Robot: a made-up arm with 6 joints. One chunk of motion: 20 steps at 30 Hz.
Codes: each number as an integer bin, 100 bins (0 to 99) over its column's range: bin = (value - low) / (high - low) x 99, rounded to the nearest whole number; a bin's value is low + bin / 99 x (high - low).
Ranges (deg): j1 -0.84..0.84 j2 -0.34..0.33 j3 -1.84..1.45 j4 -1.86..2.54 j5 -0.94..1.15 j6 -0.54..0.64
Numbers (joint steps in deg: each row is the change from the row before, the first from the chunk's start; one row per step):
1: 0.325 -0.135 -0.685 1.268 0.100 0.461
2: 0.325 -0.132 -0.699 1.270 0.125 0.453
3: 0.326 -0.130 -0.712 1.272 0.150 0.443
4: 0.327 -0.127 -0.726 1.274 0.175 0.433
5: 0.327 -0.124 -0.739 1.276 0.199 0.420
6: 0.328 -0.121 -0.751 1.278 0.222 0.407
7: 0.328 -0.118 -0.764 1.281 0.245 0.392
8: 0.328 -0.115 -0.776 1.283 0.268 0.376
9: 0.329 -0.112 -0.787 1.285 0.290 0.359
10: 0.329 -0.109 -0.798 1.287 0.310 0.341
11: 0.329 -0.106 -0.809 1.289 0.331 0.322
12: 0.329 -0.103 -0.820 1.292 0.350 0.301
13: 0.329 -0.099 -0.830 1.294 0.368 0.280
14: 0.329 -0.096 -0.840 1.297 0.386 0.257
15: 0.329 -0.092 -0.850 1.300 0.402 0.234
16: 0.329 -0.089 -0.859 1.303 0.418 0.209
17: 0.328 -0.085 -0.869 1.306 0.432 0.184
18: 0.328 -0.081 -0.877 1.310 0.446 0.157
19: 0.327 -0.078 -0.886 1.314 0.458 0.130
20: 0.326 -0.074 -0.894 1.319 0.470 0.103
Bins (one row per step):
1: 69 30 35 70 49 84
2: 69 31 34 70 50 83
3: 69 31 34 70 52 82
4: 69 31 34 71 53 82
5: 69 32 33 71 54 81
6: 69 32 33 71 55 79
7: 69 33 32 71 56 78
8: 69 33 32 71 57 77
9: 69 34 32 71 58 75
10: 69 34 31 71 59 74
11: 69 35 31 71 60 72
12: 69 35 31 71 61 71
13: 69 36 30 71 62 69
14: 69 36 30 71 63 67
15: 69 37 30 71 64 65
16: 69 37 30 71 64 63
17: 69 38 29 71 65 61
18: 69 38 29 71 66 58
19: 69 39 29 71 66 56
20: 69 39 28 72 67 54

